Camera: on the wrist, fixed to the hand. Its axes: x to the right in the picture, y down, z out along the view.
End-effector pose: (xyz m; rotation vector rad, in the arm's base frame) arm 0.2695 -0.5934 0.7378 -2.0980 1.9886 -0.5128
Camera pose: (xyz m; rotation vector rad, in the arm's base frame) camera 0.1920 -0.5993 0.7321 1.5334 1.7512 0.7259
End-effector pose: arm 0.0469 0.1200 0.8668 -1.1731 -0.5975 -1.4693
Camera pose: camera 0.1084 0.0785 0.8428 -0.9848 0.7839 1.5359
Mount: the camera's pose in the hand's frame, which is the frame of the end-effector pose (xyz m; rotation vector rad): 0.0028 0.0741 -0.0241 0.0001 -0.8025 2.9930
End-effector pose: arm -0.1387 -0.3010 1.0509 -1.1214 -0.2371 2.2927
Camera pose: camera -0.1522 -0.3624 1.0048 -0.2688 -0.6948 -0.8491
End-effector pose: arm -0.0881 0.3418 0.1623 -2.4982 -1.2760 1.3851
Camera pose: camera -0.0223 0.3027 0.1475 0.7065 -1.8136 -0.5306
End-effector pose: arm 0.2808 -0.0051 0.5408 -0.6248 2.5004 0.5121
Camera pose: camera 0.2310 0.0438 0.5756 2.8200 0.5322 0.9343
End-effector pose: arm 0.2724 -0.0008 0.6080 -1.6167 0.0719 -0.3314
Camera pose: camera 0.2803 -0.0306 0.5364 -0.0646 1.4813 2.3864
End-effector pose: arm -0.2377 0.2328 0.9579 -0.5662 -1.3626 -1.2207
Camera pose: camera -0.1629 0.2357 0.9798 -1.8054 0.1851 1.5616
